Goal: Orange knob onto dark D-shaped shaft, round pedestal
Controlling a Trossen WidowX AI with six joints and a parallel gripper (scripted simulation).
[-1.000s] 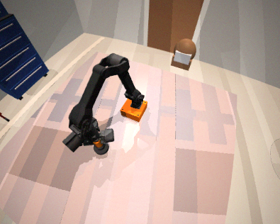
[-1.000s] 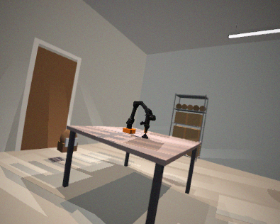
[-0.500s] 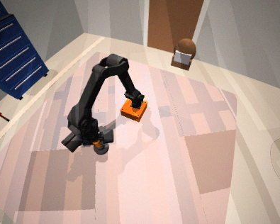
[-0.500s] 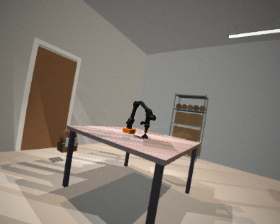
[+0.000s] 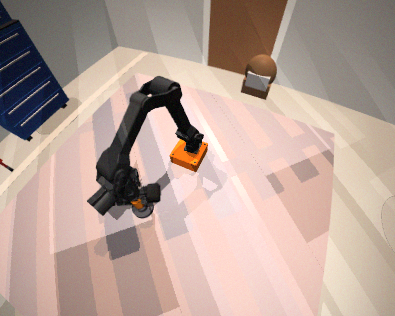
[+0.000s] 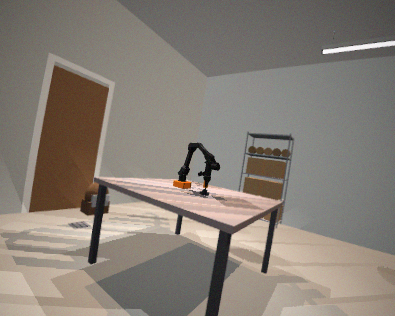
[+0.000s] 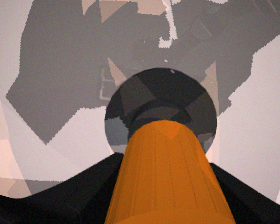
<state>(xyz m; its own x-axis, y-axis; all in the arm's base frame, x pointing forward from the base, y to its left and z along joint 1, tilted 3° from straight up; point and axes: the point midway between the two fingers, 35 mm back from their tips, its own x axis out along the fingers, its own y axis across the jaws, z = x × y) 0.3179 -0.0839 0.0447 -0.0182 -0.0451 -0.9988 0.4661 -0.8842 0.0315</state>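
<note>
The round pedestal is 4 cm below my gripper tip. Round my gripper tip: orange knob: 2 cm above.
</note>
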